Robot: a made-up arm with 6 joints.
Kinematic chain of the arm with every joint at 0, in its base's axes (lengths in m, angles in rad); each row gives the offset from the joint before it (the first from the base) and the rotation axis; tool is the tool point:
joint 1: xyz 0 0 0.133 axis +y
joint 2: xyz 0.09 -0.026 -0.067 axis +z
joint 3: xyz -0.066 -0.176 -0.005 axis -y
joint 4: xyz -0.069 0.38 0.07 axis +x
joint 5: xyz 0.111 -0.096 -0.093 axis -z
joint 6: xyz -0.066 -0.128 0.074 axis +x
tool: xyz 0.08 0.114 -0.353
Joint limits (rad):
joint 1: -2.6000..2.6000
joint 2: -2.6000..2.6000
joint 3: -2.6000..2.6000
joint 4: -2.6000..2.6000
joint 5: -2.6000..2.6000
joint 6: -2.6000..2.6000
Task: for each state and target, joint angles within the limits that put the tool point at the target. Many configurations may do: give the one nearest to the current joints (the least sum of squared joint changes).
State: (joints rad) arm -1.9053 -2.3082 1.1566 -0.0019 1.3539 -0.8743
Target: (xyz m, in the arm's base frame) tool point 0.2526 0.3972 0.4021
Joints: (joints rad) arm -1.7466 -2.1244 0.9126 -0.5729 1.1506 -1.6531
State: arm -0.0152 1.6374 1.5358 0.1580 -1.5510 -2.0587
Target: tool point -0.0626 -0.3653 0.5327
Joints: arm -0.0713 1.6331 1.7715 0.1283 -1.6451 -2.2145
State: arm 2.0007 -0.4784 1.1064 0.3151 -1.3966 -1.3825
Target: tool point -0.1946 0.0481 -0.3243
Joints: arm 2.2897 -0.1766 1.0282 0.2522 -1.4115 -1.0460
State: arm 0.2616 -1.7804 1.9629 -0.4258 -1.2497 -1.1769
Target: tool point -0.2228 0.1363 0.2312
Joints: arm -0.1891 -1.5412 2.0320 -0.5786 -0.5693 -0.9083
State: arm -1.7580 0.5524 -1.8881 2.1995 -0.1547 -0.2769
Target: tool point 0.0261 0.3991 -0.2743
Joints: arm -1.3253 0.7011 -1.9253 1.8659 -0.0190 -0.2417
